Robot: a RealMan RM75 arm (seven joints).
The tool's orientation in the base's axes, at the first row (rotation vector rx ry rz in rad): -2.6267 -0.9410 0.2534
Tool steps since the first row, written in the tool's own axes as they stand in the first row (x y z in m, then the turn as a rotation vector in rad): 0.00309 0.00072 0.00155 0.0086 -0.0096 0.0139; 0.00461 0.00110 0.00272 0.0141 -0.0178 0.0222; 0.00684 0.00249 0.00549 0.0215 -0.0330 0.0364; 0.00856 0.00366 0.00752 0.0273 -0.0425 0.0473; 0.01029 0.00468 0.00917 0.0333 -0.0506 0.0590; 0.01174 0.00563 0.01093 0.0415 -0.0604 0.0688; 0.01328 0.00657 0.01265 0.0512 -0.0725 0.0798; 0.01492 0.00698 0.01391 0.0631 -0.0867 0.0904; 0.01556 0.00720 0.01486 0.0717 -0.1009 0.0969; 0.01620 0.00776 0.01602 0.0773 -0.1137 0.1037; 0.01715 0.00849 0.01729 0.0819 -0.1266 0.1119; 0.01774 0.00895 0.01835 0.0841 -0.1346 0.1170
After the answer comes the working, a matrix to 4 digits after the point.
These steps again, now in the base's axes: 0.00235 0.00186 -0.00187 -0.0029 0.0160 -0.0098; 0.00341 0.00285 -0.00317 -0.0057 0.0276 -0.0147; 0.00516 0.00398 -0.00637 -0.0128 0.0469 -0.0226; 0.00660 0.00475 -0.00878 -0.0169 0.0603 -0.0295; 0.00806 0.00554 -0.01078 -0.0203 0.0730 -0.0376; 0.00923 0.00623 -0.01284 -0.0224 0.0878 -0.0435; 0.01048 0.00698 -0.01487 -0.0251 0.1056 -0.0497; 0.01162 0.00805 -0.01627 -0.0272 0.1262 -0.0549; 0.01198 0.00855 -0.01727 -0.0307 0.1436 -0.0561; 0.01247 0.00885 -0.01859 -0.0357 0.1582 -0.0579; 0.01327 0.00925 -0.02009 -0.0420 0.1726 -0.0610; 0.01370 0.00957 -0.02127 -0.0463 0.1811 -0.0629
The tool's axes in the first row as the columns of a matrix, in the base's axes (rounded; the answer above uses it unrounded):
0.7649 0.5816 -0.2767
0.6419 -0.7236 0.2536
-0.0528 -0.3716 -0.9269

